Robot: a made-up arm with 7 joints.
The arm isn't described. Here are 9 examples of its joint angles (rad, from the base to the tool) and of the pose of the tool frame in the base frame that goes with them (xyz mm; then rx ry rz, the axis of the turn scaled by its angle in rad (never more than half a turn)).
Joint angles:
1: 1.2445 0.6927 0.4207 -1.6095 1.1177 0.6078 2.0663
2: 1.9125 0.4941 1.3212 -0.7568 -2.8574 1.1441 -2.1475
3: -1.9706 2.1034 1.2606 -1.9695 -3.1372 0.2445 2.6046
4: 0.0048 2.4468 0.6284 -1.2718 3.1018 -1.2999 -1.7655
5: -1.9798 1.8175 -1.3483 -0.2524 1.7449 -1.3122 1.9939
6: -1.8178 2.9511 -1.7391 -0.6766 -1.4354 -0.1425 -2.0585
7: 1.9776 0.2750 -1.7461 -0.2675 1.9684 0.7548 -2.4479
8: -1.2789 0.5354 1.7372 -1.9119 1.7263 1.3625 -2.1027
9: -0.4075 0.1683 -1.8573 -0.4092 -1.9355 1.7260 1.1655
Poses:
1: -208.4 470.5 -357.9 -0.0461 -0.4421 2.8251
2: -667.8 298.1 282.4 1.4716 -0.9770 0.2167
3: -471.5 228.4 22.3 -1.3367 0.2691 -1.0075
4: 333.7 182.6 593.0 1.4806 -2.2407 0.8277
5: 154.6 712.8 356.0 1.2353 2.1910 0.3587
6: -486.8 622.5 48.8 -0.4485 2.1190 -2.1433
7: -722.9 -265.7 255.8 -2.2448 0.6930 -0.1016
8: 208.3 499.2 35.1 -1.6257 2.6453 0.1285
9: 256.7 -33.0 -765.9 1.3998 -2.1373 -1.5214
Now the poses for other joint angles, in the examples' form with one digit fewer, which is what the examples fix.
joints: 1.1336 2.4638 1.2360 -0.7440 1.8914 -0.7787 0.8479
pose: 587 403 331 -0.710 -2.539 0.204
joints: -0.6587 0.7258 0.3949 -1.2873 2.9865 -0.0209 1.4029
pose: 588 382 -8 2.307 -0.594 -1.053
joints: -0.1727 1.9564 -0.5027 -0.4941 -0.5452 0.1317 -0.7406
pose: 176 749 236 1.687 1.334 -1.385
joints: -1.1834 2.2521 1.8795 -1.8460 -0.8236 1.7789 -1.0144
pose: -522 159 131 0.799 -1.405 2.232
